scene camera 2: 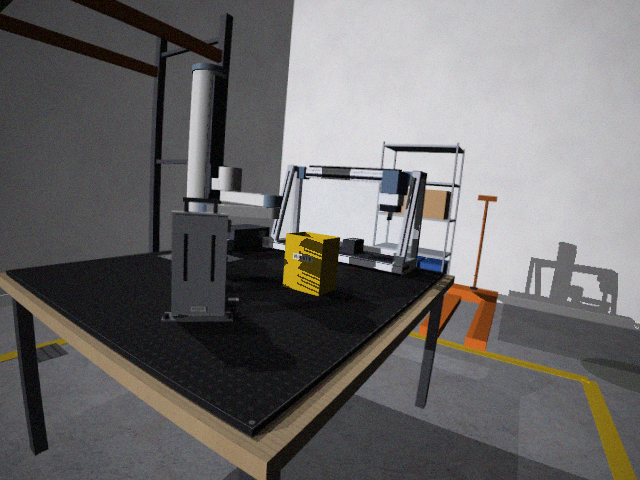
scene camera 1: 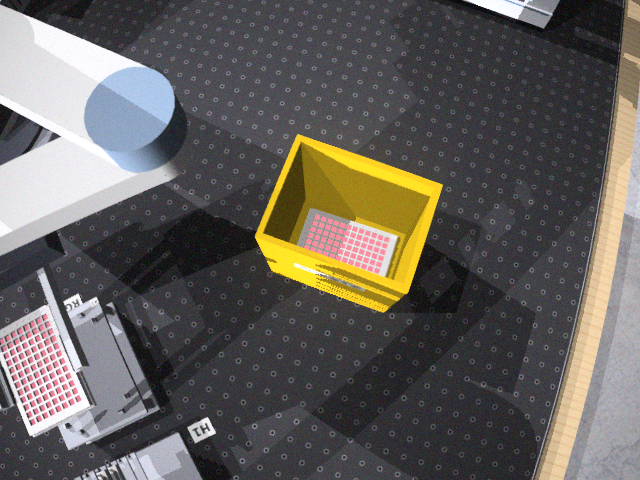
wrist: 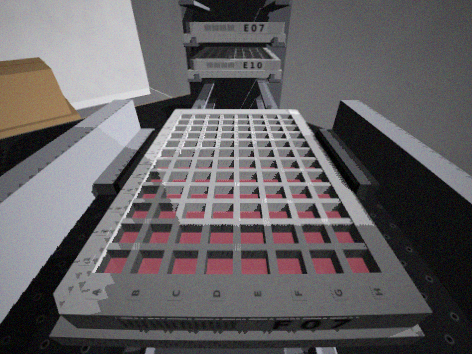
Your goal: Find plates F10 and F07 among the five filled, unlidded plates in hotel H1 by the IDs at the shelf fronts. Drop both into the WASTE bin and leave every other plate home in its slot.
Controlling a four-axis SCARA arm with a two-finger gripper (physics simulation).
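Frame: origin at the arm's base, x up, y ahead, z left, level; millimetres.
Seen in the pictures: gripper, fingertip midpoint: (scene camera 1: 42, 389) (wrist: 236, 119).
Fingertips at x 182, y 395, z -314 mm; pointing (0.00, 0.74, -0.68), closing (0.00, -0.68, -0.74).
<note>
A point is followed by its place in that frame.
My gripper (scene camera 1: 38, 365) @[x 182, y 395, z -314 mm] (wrist: 236, 119) @[x 182, y 395, z -314 mm] is shut on plate F07 (scene camera 1: 43, 369) @[x 170, y 382, z -296 mm] (wrist: 237, 292) @[x 174, y 335, z -259 mm], with a finger along each long side. The plate is level, with pink wells and its ID facing the wrist camera, out in front of the hotel and over the grey stand. Hotel H1 (scene camera 1: 178, 454) @[x 21, y 530, z -360 mm] (scene camera 2: 199, 263) @[x 163, y 591, z -492 mm] shows plate E07 (wrist: 237, 33) @[x 215, y 474, z -388 mm] above plate E10 (wrist: 235, 66) @[x 189, y 475, z -386 mm] in the wrist view; the slot below E10 holds no plate. The yellow WASTE bin (scene camera 1: 268, 253) @[x 148, y 573, z -84 mm] (scene camera 2: 294, 273) @[x 73, y 615, z -85 mm] has one pink-welled plate (scene camera 1: 361, 245) @[x 29, y 668, z -12 mm] flat on its floor, its ID not visible.
A grey stand (scene camera 1: 105, 361) @[x 72, y 410, z -273 mm] labelled RG (scene camera 1: 72, 302) @[x 13, y 305, z -224 mm] lies below the held plate. The H1 label (scene camera 1: 201, 429) @[x 13, y 547, z -317 mm] lies by the hotel. The arm (scene camera 1: 56, 180) @[x 294, y 386, z -110 mm] (scene camera 2: 248, 198) @[x 324, y 355, z -67 mm] reaches in from the left. A gantry frame (scene camera 2: 416, 222) @[x 262, y 850, z 606 mm] and a dark box (scene camera 2: 353, 245) @[x 109, y 559, z 516 mm] stand behind the bin.
</note>
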